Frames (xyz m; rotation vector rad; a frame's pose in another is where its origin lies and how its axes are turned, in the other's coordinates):
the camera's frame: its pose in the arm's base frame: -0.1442 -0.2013 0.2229 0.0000 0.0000 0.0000
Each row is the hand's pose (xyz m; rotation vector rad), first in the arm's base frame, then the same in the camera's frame.
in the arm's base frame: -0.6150 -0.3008 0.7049 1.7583 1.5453 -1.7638
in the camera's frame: -0.4708 -0.0995 0.4820 1.7583 1.5453 -1.7638
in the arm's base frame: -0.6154 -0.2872 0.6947 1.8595 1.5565 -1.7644
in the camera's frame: -0.4712 -0.0859 0.4718 1.8595 1.5565 -1.7644
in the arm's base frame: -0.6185 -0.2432 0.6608 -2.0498 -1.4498 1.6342
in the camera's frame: -0.4743 -0.0419 0.4379 -2.0498 -1.4498 1.6342
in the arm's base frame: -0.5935 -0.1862 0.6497 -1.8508 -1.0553 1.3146
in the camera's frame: -0.4493 0.0151 0.4268 -1.8508 -1.0553 1.3146
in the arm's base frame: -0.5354 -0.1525 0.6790 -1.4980 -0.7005 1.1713
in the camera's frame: -0.3912 0.0488 0.4561 -1.4980 -0.7005 1.1713
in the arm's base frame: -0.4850 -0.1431 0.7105 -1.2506 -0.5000 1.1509
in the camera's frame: -0.3408 0.0582 0.4876 -1.2506 -0.5000 1.1509
